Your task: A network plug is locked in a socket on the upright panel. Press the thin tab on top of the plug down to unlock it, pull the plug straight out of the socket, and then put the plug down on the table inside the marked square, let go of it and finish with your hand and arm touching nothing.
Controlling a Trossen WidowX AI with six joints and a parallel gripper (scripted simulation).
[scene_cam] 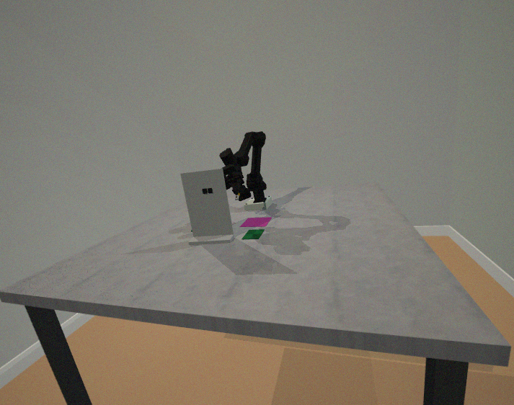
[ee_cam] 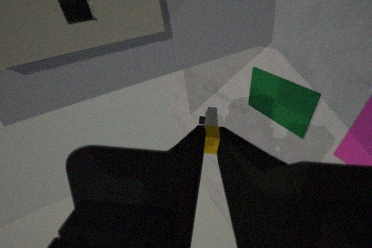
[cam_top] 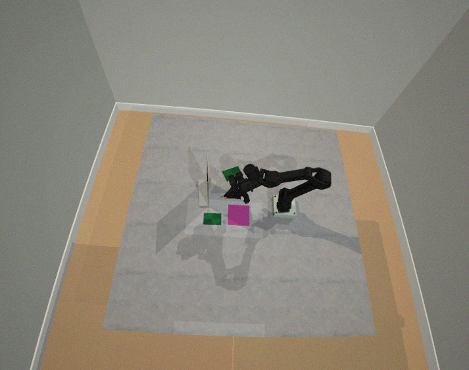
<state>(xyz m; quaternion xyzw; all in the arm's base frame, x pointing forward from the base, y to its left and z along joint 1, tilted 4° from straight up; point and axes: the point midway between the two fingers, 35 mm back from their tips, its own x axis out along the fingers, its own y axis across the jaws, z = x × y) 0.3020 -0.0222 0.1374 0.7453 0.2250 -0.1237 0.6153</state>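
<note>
My gripper tip is now 90 mm past the magenta marked square, 40 mm to the right of it and 150 mm above it. Round my gripper tip: upright grey panel: 90 mm ahead, 100 mm to the right, 30 mm below.
</note>
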